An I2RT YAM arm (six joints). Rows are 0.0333 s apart.
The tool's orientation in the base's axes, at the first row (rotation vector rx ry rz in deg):
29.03, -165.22, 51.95
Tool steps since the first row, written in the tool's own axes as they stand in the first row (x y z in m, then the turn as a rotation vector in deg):
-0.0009, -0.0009, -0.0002, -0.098, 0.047, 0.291
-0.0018, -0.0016, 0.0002, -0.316, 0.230, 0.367
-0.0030, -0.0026, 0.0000, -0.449, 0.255, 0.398
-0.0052, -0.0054, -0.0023, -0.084, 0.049, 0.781
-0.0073, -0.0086, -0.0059, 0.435, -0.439, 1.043
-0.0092, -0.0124, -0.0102, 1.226, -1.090, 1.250
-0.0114, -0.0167, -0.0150, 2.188, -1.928, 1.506
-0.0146, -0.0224, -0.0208, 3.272, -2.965, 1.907
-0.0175, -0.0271, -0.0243, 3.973, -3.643, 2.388
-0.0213, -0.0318, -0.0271, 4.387, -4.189, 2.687
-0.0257, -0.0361, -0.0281, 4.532, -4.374, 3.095
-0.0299, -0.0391, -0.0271, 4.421, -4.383, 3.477
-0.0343, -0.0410, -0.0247, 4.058, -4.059, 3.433
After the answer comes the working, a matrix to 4 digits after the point.
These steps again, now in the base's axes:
0.0011, -0.0003, 0.0005, 0.084, -0.101, -0.281
0.0022, -0.0008, 0.0004, 0.231, 0.060, -0.480
0.0037, -0.0011, 0.0009, 0.348, 0.100, -0.542
0.0066, -0.0014, 0.0039, 0.083, -0.382, -0.683
0.0096, -0.0012, 0.0083, -0.237, -1.057, -0.545
0.0125, -0.0011, 0.0136, -0.760, -1.904, -0.228
0.0159, -0.0011, 0.0195, -1.381, -2.972, 0.180
0.0207, -0.0012, 0.0268, -2.047, -4.311, 0.598
0.0249, -0.0020, 0.0317, -2.469, -5.309, 0.689
0.0300, -0.0030, 0.0359, -2.670, -6.019, 0.810
0.0355, -0.0044, 0.0384, -2.734, -6.435, 0.600
0.0405, -0.0061, 0.0384, -2.617, -6.627, 0.272
0.0454, -0.0077, 0.0368, -2.384, -6.248, 0.070

The tool's axes in the first row as the columns of a matrix, in the base's axes (rounded; the answer above uses it unrounded):
-0.9425, -0.3332, 0.0257
-0.2880, 0.7707, -0.5685
0.1697, -0.5432, -0.8223

